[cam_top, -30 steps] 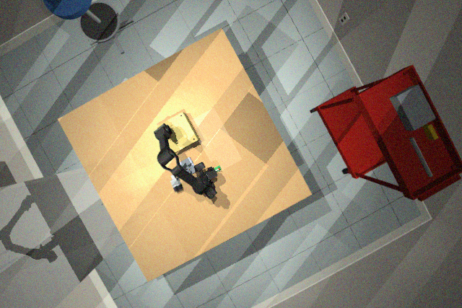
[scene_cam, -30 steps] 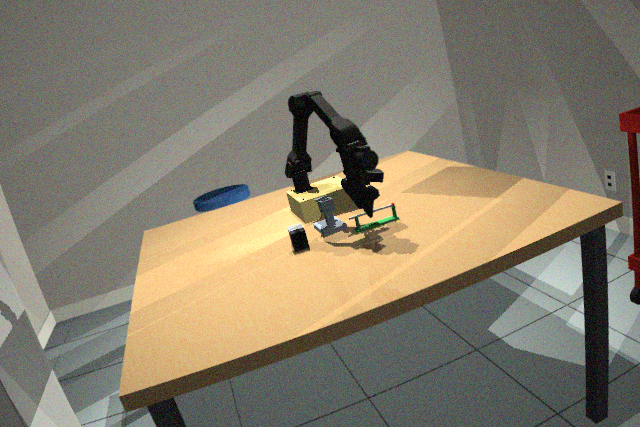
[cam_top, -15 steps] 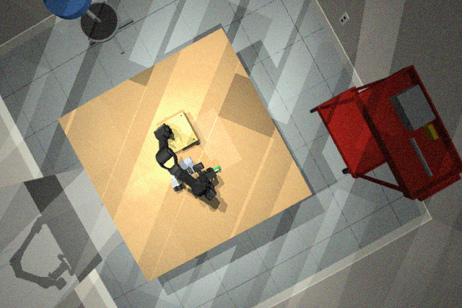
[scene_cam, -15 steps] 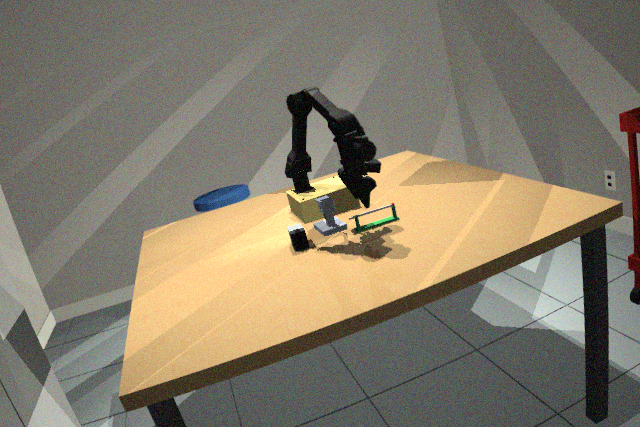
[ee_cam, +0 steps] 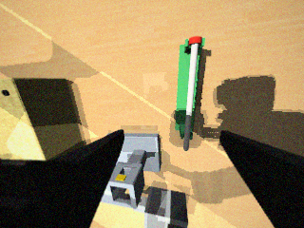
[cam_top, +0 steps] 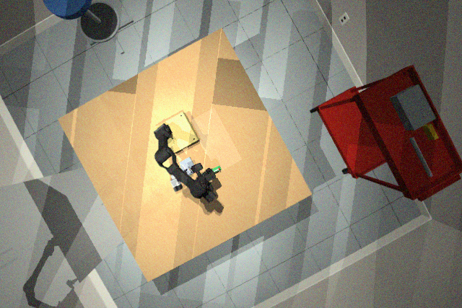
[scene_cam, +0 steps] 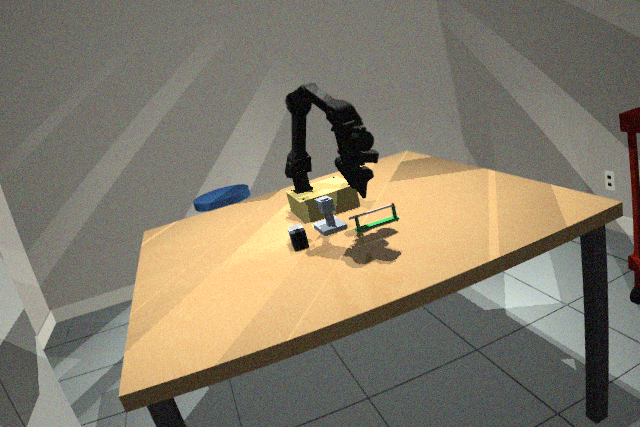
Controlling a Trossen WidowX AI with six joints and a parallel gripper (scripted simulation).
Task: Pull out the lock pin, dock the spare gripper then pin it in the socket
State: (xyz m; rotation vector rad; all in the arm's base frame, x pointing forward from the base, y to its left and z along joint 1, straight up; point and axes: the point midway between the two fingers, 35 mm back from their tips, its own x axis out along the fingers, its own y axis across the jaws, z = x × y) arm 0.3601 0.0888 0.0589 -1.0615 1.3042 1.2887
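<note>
The spare gripper is 30 mm behind my gripper tip, 210 mm to the right of it and 80 mm below it. The rest, counted from my gripper tip: green cradle: 20 mm ahead, 30 mm to the left, 80 mm below; socket: 80 mm behind, 90 mm to the right, 50 mm below.
</note>
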